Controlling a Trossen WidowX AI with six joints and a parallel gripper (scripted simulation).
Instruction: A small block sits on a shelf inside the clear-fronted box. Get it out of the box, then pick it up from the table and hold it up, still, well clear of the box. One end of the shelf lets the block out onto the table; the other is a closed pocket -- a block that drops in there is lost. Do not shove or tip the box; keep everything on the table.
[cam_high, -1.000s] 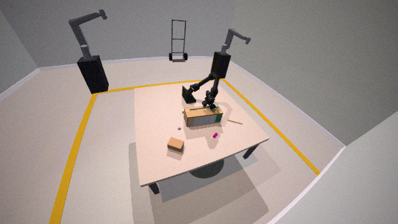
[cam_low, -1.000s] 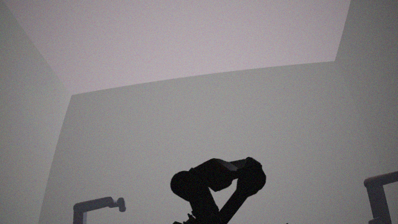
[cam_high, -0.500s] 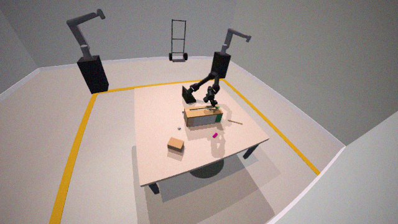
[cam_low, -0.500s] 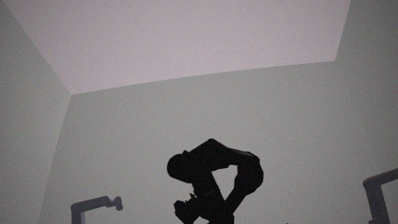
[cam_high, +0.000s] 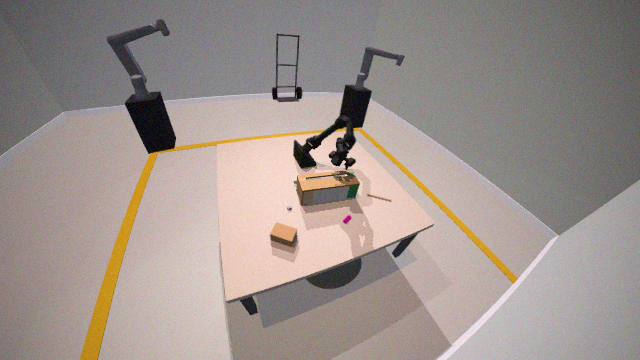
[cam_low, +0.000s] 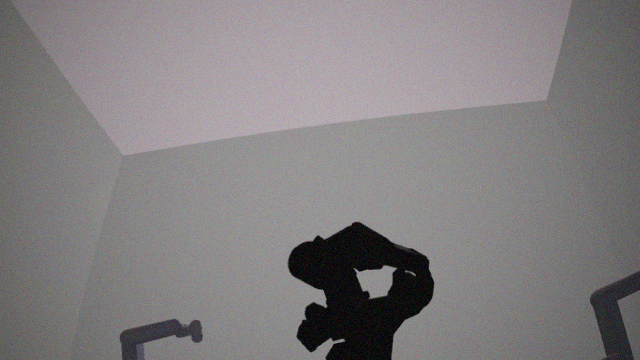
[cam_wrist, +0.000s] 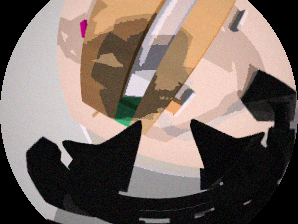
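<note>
The tan block lies 13 cm below my gripper tip, 5 cm to the left of it and 3 cm behind it. The rest, counted from my gripper tip: brown carton: 52 cm to the right, 27 cm ahead, 12 cm below; then thin wooden stick: 23 cm ahead, 20 cm to the left, 14 cm below; then magenta block: 30 cm ahead, 14 cm below, 13 cm to the right.
</note>
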